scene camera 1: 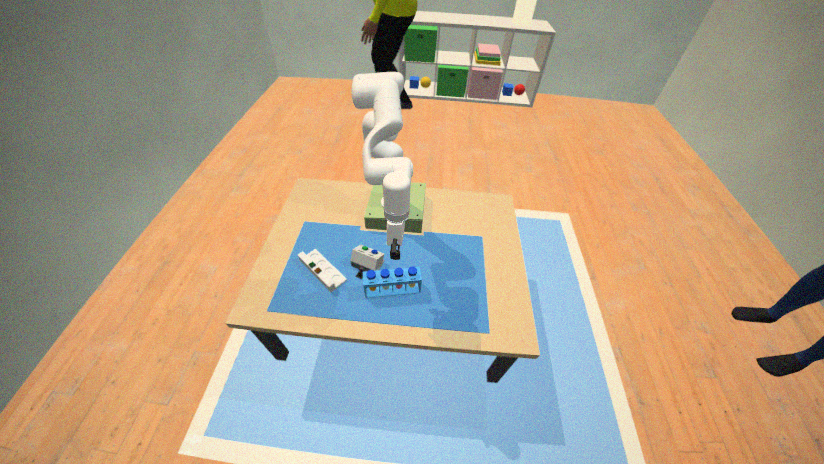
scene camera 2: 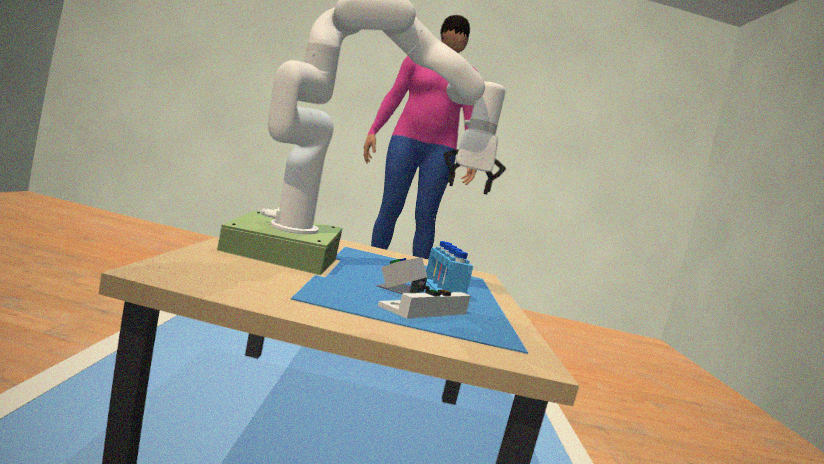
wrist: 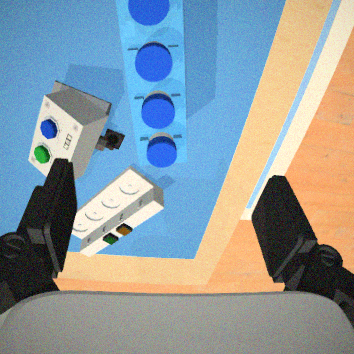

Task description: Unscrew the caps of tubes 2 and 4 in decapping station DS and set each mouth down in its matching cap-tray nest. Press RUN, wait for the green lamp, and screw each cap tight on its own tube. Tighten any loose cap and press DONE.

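Where they show: gripper, fingertip midpoint: [scene camera 1: 396,247] [scene camera 2: 467,190] [wrist: 170,189]; arm's base, origin of the base link: [scene camera 2: 294,228].
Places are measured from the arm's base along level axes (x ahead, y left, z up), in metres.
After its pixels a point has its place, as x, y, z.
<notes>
The light-blue tube rack [scene camera 1: 392,282] {0.453, -0.007, 0.016} [scene camera 2: 457,277] {0.430, -0.119, -0.019} [wrist: 177,32] {0.445, 0.041, 0.017} stands on the blue mat, and each tube in it has a blue cap on top. One blue cap [wrist: 153,61] {0.422, 0.020, 0.043} shows whole in the wrist view; the cap at the top edge is cut off. The white cap tray [scene camera 1: 332,279] {0.381, -0.255, -0.071} [scene camera 2: 439,306] {0.357, -0.335, -0.055} [wrist: 120,205] {0.359, -0.286, -0.067} lies apart from the rack, its round nests empty. The grey button box [scene camera 1: 367,257] {0.323, -0.109, -0.001} [scene camera 2: 405,272] {0.290, -0.174, -0.024} [wrist: 91,131] {0.341, -0.092, -0.017} has a blue button [wrist: 49,128] {0.290, -0.079, -0.006} and a green button [wrist: 41,154] {0.269, -0.120, -0.006}. My gripper [scene camera 1: 394,252] {0.431, 0.011, 0.200} [scene camera 2: 469,187] {0.431, 0.011, 0.200} [wrist: 170,189] {0.431, 0.011, 0.200} is open and empty, high above the mat.
A small dark fixture [scene camera 1: 359,273] {0.363, -0.144, -0.056} [wrist: 114,139] {0.361, -0.142, -0.073} sits between the button box and the rack, showing no green light. A green block [wrist: 110,239] {0.339, -0.334, -0.024} and a brown block [wrist: 124,230] {0.368, -0.306, -0.024} are on the tray's side. The green arm base [scene camera 1: 394,223] [scene camera 2: 276,247] {-0.025, -0.124, -0.039} stands at the table's back.
</notes>
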